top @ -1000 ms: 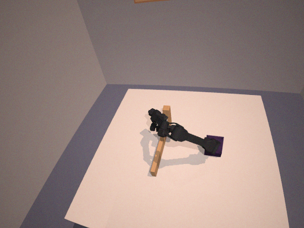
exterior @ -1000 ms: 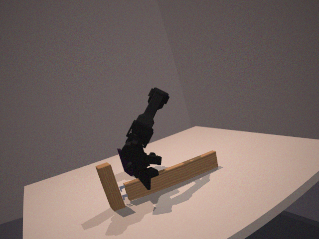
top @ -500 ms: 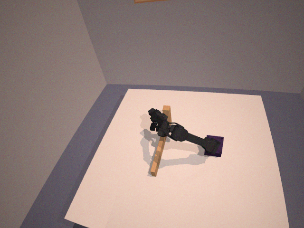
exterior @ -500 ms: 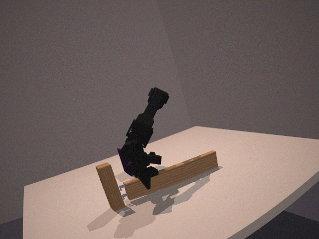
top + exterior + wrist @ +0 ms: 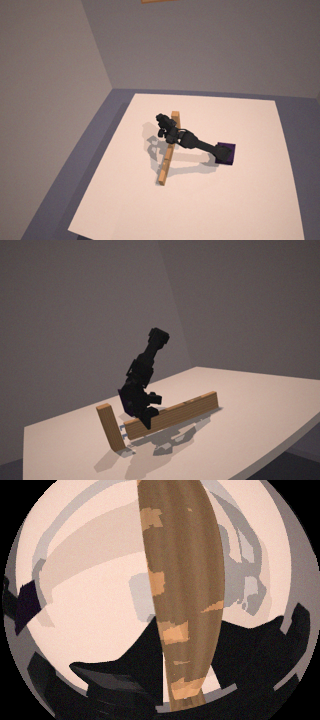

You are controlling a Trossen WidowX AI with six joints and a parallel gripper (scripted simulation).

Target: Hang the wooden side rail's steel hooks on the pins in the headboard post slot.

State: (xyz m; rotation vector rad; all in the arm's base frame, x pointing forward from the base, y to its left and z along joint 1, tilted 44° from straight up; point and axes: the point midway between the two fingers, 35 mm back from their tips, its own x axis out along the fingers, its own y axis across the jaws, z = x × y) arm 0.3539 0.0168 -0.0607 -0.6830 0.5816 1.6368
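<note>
Right now my gripper tip is 14 cm to the left of the headboard post, 5 cm below it and 2 cm short of it.
</note>
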